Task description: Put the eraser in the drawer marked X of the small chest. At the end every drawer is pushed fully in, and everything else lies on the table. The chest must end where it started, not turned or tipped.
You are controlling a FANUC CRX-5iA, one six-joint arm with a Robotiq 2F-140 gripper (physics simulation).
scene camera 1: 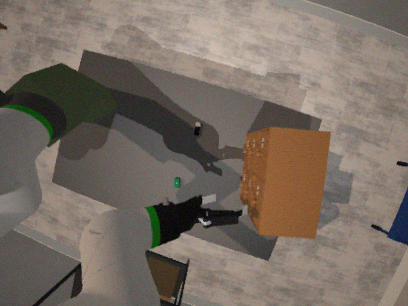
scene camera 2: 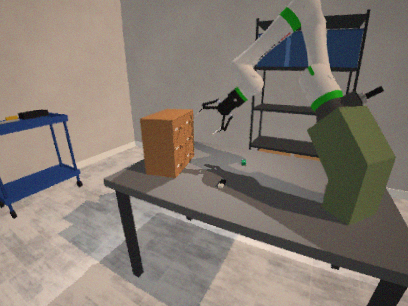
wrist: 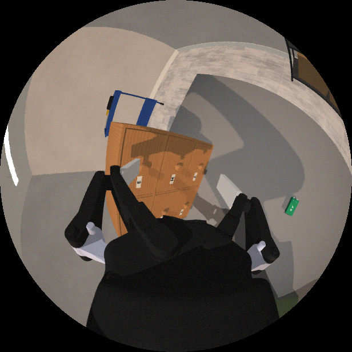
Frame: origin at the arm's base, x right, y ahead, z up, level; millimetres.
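Seen in the pictures: gripper, between the fingertips: [scene camera 1: 229, 202] [scene camera 2: 204, 125]; arm's base, origin of its link: [scene camera 1: 37, 116] [scene camera 2: 335, 118].
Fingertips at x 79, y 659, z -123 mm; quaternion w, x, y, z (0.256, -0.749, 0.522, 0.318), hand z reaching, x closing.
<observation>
Offsets run from my fingertips to a thing's top centre.
The eraser @[dz -211, dx -224, dy -225 mm] [scene camera 1: 197, 128] [scene camera 2: 221, 184], a small black and white block, lies on the table between the robot base and the chest. The small wooden chest @[dz +82, dx -144, dy +141 mm] [scene camera 1: 295, 182] [scene camera 2: 159, 145] [wrist: 150, 145] stands upright at the table's far end. Its drawers look shut. In the wrist view an E label [wrist: 139, 181] and an M label [wrist: 172, 178] can be read; other labels are too small or partly hidden, and I cannot make out the X. My gripper [scene camera 1: 226, 205] [scene camera 2: 209, 121] [wrist: 179, 173] is open and empty, raised above the table in front of the chest's drawer side, apart from the eraser.
A green battery @[dz -207, dx +72, dy -231 mm] [scene camera 1: 177, 182] [scene camera 2: 243, 162] [wrist: 292, 206] lies on the grey table [scene camera 1: 90, 175] [scene camera 2: 240, 231]. A blue cart [scene camera 1: 401, 220] [scene camera 2: 35, 187] [wrist: 146, 112] stands beyond the chest. A black shelf rack [scene camera 2: 285, 108] stands behind the table. The arm's shadow crosses the table.
</observation>
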